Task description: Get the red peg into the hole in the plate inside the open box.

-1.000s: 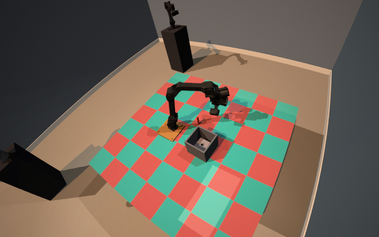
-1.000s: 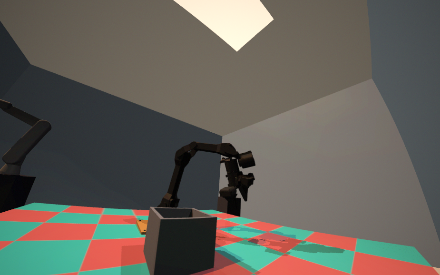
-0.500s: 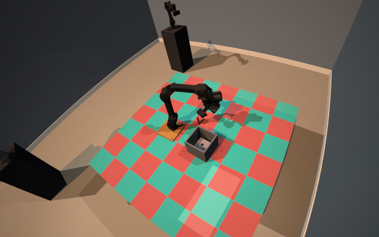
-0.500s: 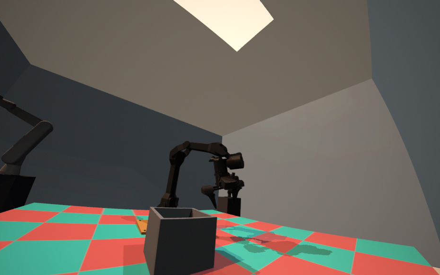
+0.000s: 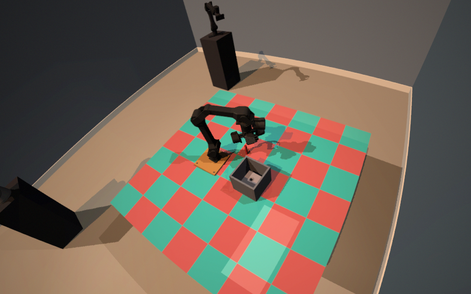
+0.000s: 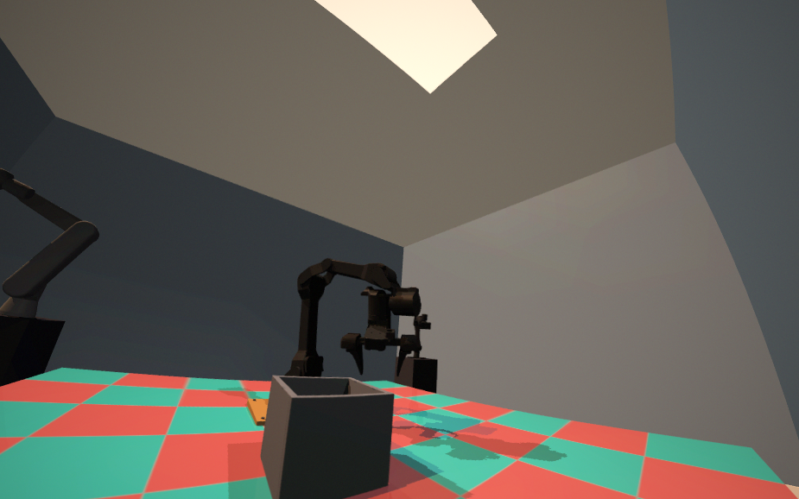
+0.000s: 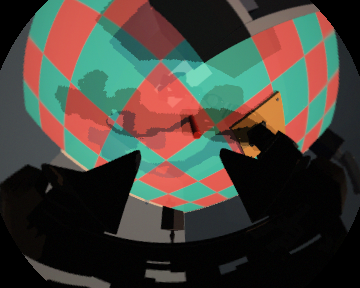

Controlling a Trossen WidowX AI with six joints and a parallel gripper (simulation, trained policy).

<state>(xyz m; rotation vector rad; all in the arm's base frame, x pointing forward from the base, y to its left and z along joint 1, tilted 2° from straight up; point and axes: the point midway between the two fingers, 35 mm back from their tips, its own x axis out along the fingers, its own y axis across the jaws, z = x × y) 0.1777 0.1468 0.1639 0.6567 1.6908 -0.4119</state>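
My gripper tip is 3 cm past the red peg, 1 cm to the left of it and 9 cm above it. Round my gripper tip: light grey plate 14 cm ahead, 18 cm to the right, 9 cm below.
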